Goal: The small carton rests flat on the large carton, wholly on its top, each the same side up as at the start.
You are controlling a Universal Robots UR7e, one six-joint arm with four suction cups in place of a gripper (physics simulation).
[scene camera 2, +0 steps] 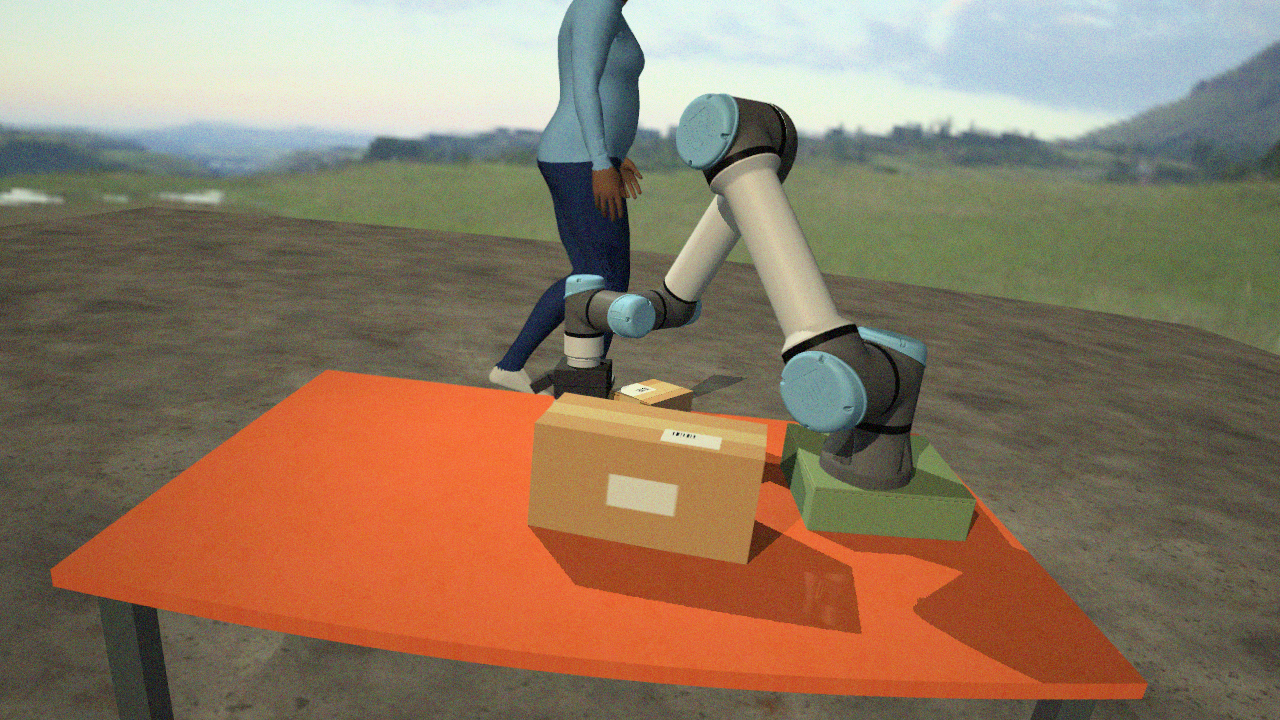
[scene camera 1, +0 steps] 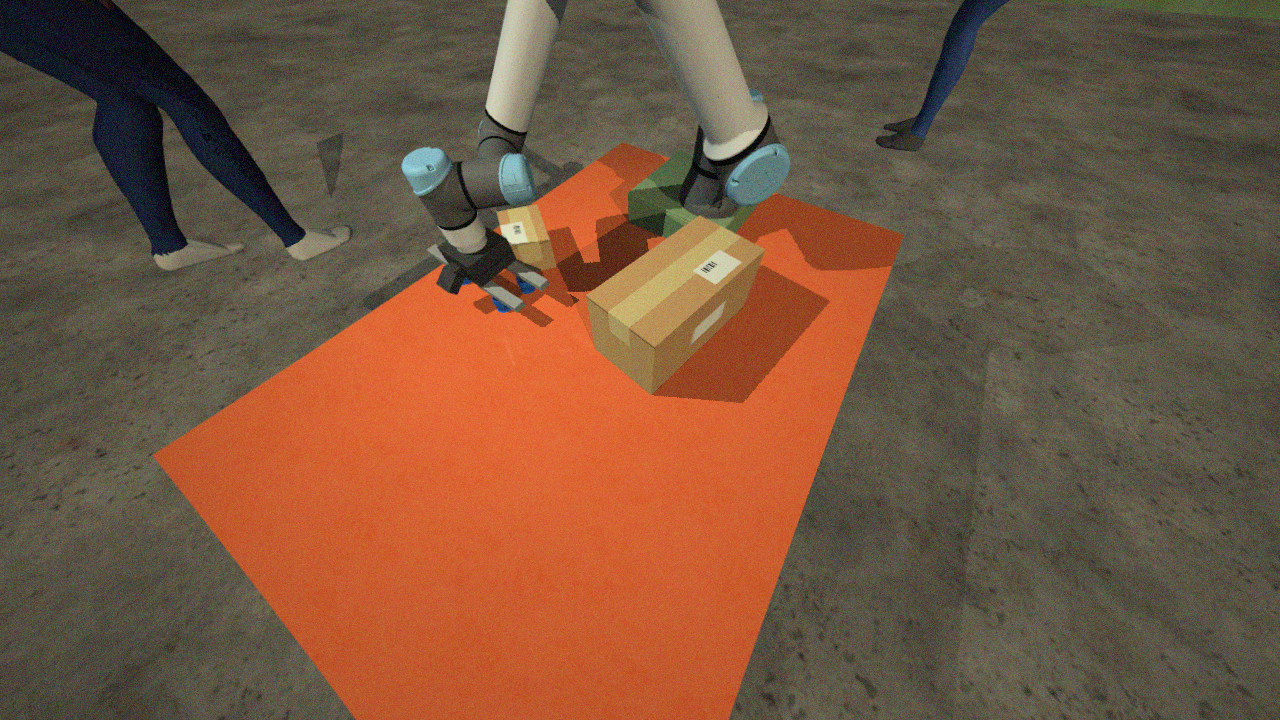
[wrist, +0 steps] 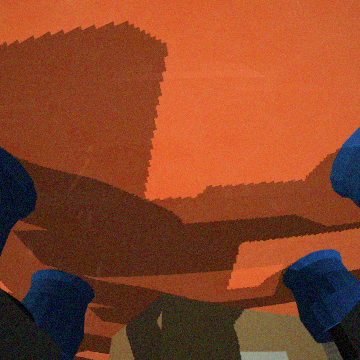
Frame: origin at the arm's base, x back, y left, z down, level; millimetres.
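Seen in the pictures: hand, its tool point: [wrist: 187, 239]; arm's base, origin of its link: [scene camera 2: 864, 469] [scene camera 1: 708, 200].
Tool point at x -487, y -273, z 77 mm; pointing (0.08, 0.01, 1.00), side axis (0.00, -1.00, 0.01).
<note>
Offsets run from my tool point to a thing's middle. Level surfaces: height alone.
The large carton @(dx +144, dy +401, dz -78 mm) [scene camera 1: 675, 286] [scene camera 2: 572, 465] is a long brown box with tape and a label on top, standing on the orange table @(dz -1 mm) [scene camera 1: 483, 501] [scene camera 2: 358, 501]. The small carton @(dx +127, dy -19, dz -40 mm) [scene camera 1: 538, 253] [scene camera 2: 664, 390] [wrist: 195, 325] is a light brown box with a white label on its top face. It is beside the gripper near the table's far edge, apart from the large carton; the large carton hides its lower part in scene camera 2. My gripper [scene camera 1: 494, 288] [wrist: 187, 235], with blue suction cups, is low over the table beside the small carton, holding nothing. In scene camera 2 its cups are hidden behind the large carton.
The arm's base stands on a green block [scene camera 1: 648, 201] [scene camera 2: 886, 514] at one end of the table, close to the large carton. A person in dark blue trousers [scene camera 1: 134, 179] [scene camera 2: 586, 205] stands beyond the far edge. Another person's leg [scene camera 1: 948, 71] shows at the upper right.
</note>
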